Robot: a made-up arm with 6 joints.
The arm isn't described. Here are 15 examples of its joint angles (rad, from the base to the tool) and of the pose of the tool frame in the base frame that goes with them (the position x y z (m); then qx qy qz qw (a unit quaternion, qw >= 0)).
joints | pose
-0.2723 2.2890 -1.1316 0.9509 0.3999 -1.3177 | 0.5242 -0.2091 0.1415 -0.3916 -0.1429 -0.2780 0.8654
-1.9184 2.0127 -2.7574 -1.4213 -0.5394 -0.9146 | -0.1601 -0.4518 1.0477 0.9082 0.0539 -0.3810 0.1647
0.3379 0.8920 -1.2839 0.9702 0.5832 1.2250 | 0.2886 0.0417 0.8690 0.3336 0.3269 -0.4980 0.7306
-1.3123 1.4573 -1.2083 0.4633 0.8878 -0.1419 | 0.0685 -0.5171 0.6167 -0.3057 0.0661 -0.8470 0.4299
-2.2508 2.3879 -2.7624 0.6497 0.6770 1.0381 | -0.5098 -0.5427 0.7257 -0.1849 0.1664 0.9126 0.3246
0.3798 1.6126 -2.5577 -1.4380 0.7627 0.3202 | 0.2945 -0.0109 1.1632 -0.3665 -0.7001 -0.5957 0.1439
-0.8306 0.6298 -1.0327 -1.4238 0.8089 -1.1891 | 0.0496 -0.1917 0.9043 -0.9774 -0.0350 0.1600 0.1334
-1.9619 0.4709 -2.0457 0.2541 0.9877 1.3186 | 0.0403 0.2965 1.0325 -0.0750 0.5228 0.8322 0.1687
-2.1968 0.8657 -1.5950 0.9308 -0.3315 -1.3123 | -0.1395 -0.0490 1.0587 0.7220 0.2627 0.3815 0.5140
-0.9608 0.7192 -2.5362 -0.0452 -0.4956 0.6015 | -0.3353 0.3009 1.0759 -0.2344 0.9248 0.1794 0.2400
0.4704 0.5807 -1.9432 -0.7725 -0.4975 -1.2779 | -0.2235 -0.1727 1.0960 0.2617 0.7100 0.3781 0.5333
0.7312 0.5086 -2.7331 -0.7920 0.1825 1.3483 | -0.3919 -0.5256 0.9109 0.8283 -0.4028 -0.3835 0.0678
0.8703 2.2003 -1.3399 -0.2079 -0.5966 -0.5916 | 0.5171 0.4614 0.3367 -0.0465 -0.7946 0.0012 0.6054
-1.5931 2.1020 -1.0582 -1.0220 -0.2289 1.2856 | -0.0842 -0.6070 0.2625 -0.3294 0.0871 -0.9184 0.2013
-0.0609 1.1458 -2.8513 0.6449 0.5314 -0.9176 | -0.1881 -0.0627 1.1868 0.0609 -0.9104 -0.4081 0.0292
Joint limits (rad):
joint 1: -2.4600..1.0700
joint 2: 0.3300..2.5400
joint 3: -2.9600..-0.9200
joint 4: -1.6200..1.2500
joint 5: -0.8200..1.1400
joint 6: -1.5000..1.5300
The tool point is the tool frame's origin. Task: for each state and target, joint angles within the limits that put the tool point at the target. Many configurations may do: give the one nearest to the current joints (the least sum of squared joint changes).
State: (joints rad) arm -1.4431 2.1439 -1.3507 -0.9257 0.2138 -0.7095
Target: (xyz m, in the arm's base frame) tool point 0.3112 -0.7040 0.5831
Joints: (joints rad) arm -1.0737 2.1315 -1.8354 -0.9530 0.1637 -0.6906
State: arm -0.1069 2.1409 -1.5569 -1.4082 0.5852 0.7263
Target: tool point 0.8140 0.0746 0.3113
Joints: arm 0.2219 2.5353 -1.8822 -1.4598 0.4689 0.6917
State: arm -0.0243 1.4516 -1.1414 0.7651 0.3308 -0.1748
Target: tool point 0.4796 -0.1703 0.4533
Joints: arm -0.1906 1.5351 -0.9200 0.8139 0.5084 -0.1026
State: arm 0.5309 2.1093 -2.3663 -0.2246 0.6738 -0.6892
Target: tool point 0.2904 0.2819 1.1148
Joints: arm 1.0509 1.7342 -2.6189 -0.2251 0.5958 -0.7183
